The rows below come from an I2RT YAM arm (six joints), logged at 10 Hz.
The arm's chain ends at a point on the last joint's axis. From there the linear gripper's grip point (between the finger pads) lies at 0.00 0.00 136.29 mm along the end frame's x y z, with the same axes.
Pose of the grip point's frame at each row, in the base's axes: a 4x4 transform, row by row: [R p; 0 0 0 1], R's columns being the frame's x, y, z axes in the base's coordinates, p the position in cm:
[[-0.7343 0.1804 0.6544 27.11], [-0.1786 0.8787 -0.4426 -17.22], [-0.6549 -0.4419 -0.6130 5.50], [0 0 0 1]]
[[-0.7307 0.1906 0.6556 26.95], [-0.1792 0.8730 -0.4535 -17.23], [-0.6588 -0.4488 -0.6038 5.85], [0 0 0 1]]
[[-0.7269 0.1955 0.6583 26.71], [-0.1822 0.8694 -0.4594 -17.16], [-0.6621 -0.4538 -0.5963 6.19], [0 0 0 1]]
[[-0.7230 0.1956 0.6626 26.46], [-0.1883 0.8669 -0.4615 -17.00], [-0.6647 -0.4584 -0.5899 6.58], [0 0 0 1]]
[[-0.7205 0.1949 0.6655 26.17], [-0.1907 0.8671 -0.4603 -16.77], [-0.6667 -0.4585 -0.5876 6.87], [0 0 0 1]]
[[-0.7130 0.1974 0.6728 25.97], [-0.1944 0.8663 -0.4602 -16.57], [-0.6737 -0.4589 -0.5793 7.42], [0 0 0 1]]
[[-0.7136 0.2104 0.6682 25.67], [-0.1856 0.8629 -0.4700 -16.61], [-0.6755 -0.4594 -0.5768 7.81], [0 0 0 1]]
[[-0.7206 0.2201 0.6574 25.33], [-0.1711 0.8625 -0.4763 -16.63], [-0.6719 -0.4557 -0.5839 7.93], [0 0 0 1]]
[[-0.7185 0.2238 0.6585 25.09], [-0.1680 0.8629 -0.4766 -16.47], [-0.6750 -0.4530 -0.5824 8.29], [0 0 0 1]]
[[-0.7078 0.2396 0.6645 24.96], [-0.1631 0.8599 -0.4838 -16.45], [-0.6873 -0.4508 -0.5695 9.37], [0 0 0 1]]
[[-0.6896 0.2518 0.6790 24.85], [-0.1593 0.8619 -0.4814 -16.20], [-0.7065 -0.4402 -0.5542 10.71], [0 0 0 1]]
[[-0.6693 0.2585 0.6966 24.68], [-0.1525 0.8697 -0.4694 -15.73], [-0.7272 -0.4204 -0.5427 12.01], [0 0 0 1]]
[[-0.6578 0.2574 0.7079 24.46], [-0.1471 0.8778 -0.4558 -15.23], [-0.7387 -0.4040 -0.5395 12.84], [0 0 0 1]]
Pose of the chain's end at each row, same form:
[[-0.7343 0.1804 0.6544 18.19], [-0.1786 0.8787 -0.4426 -11.19], [-0.6549 -0.4419 -0.6130 13.85], [0 0 0 1]]
[[-0.7307 0.1906 0.6556 18.01], [-0.1792 0.8730 -0.4535 -11.05], [-0.6588 -0.4488 -0.6038 14.08], [0 0 0 1]]
[[-0.7269 0.1955 0.6583 17.74], [-0.1822 0.8694 -0.4594 -10.90], [-0.6621 -0.4538 -0.5963 14.32], [0 0 0 1]]
[[-0.7230 0.1956 0.6626 17.43], [-0.1883 0.8669 -0.4615 -10.71], [-0.6647 -0.4584 -0.5899 14.62], [0 0 0 1]]
[[-0.7205 0.1949 0.6655 17.10], [-0.1907 0.8671 -0.4603 -10.50], [-0.6667 -0.4585 -0.5876 14.88], [0 0 0 1]]
[[-0.7130 0.1974 0.6728 16.80], [-0.1944 0.8663 -0.4602 -10.30], [-0.6737 -0.4589 -0.5793 15.32], [0 0 0 1]]
[[-0.7136 0.2104 0.6682 16.56], [-0.1856 0.8629 -0.4700 -10.20], [-0.6755 -0.4594 -0.5768 15.67], [0 0 0 1]]
[[-0.7206 0.2201 0.6574 16.37], [-0.1711 0.8625 -0.4763 -10.14], [-0.6719 -0.4557 -0.5839 15.89], [0 0 0 1]]
[[-0.7185 0.2238 0.6585 16.12], [-0.1680 0.8629 -0.4766 -9.97], [-0.6750 -0.4530 -0.5824 16.23], [0 0 0 1]]
[[-0.7078 0.2396 0.6645 15.90], [-0.1631 0.8599 -0.4838 -9.86], [-0.6873 -0.4508 -0.5695 17.13], [0 0 0 1]]
[[-0.6896 0.2518 0.6790 15.60], [-0.1593 0.8619 -0.4814 -9.64], [-0.7065 -0.4402 -0.5542 18.26], [0 0 0 1]]
[[-0.6693 0.2585 0.6966 15.19], [-0.1525 0.8697 -0.4694 -9.33], [-0.7272 -0.4204 -0.5427 19.41], [0 0 0 1]]
[[-0.6578 0.2574 0.7079 14.81], [-0.1471 0.8778 -0.4558 -9.02], [-0.7387 -0.4040 -0.5395 20.19], [0 0 0 1]]

